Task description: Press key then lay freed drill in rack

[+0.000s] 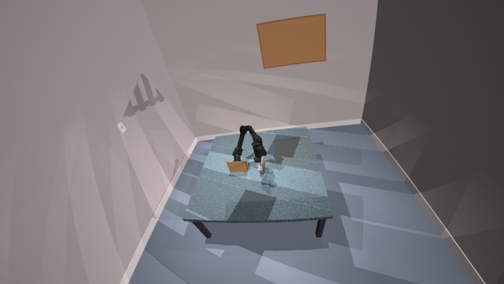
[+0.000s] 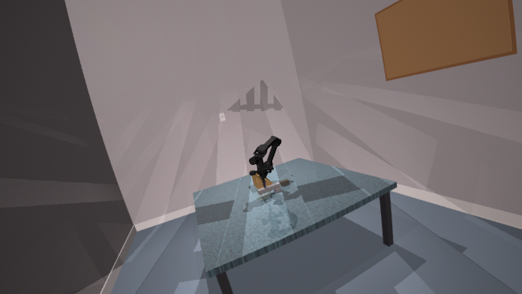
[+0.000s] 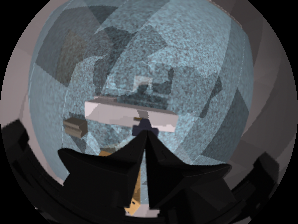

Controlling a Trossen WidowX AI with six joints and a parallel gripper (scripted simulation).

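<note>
Right now the blue key is 3 cm below my gripper tip. The rest, counted from my gripper tip: drill: 1 cm behind, 6 cm to the left, 8 cm below; then grey holder block: 1 cm behind, 4 cm to the left, 8 cm below; then grey-brown block: 9 cm behind, 20 cm to the left, 10 cm below.
</note>
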